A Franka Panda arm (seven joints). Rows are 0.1 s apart.
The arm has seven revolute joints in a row. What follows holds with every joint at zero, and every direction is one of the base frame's.
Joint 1 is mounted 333.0 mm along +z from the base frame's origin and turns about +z.
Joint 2 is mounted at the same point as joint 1 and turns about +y.
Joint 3 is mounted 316.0 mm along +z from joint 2 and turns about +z.
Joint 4 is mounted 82.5 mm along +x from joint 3 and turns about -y.
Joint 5 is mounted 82.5 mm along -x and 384.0 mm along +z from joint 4 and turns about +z.
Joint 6 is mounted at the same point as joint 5 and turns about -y.
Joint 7 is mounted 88.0 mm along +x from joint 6 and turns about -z.
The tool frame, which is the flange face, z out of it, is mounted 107.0 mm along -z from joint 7; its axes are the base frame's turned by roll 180.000, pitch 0.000 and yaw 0.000 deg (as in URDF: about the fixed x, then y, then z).
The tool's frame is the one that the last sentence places.
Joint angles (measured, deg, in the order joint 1, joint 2, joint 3, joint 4, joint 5, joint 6, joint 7), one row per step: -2.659 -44.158 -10.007 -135.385 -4.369 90.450 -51.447; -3.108 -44.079 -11.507 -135.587 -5.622 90.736 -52.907; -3.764 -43.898 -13.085 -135.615 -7.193 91.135 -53.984; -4.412 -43.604 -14.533 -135.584 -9.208 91.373 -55.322; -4.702 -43.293 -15.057 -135.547 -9.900 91.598 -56.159; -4.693 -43.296 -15.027 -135.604 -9.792 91.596 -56.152; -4.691 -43.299 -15.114 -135.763 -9.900 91.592 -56.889; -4.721 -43.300 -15.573 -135.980 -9.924 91.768 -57.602; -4.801 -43.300 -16.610 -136.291 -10.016 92.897 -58.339; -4.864 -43.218 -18.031 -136.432 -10.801 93.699 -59.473; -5.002 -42.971 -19.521 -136.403 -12.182 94.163 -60.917; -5.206 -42.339 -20.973 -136.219 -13.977 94.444 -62.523
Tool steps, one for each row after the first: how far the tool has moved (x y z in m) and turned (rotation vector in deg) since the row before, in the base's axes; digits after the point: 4 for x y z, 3 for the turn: -0.0025 -0.0146 -0.0033 -0.179 0.101 -0.013; -0.0030 -0.0169 -0.0025 -0.492 0.035 -0.664; -0.0034 -0.0167 -0.0030 -0.975 0.401 -0.274; -0.0004 -0.0064 -0.0018 -0.332 0.192 0.194; 0.0001 0.0005 -0.0004 0.099 0.026 0.028; -0.0003 -0.0005 -0.0014 0.019 0.163 0.710; -0.0008 -0.0029 -0.0022 0.323 0.002 0.388; -0.0006 -0.0073 -0.0024 0.414 -0.845 -0.053; -0.0021 -0.0110 -0.0027 0.049 -0.443 0.104; -0.0030 -0.0129 -0.0030 -0.416 0.075 0.316; -0.0025 -0.0139 -0.0042 -0.785 0.667 0.454
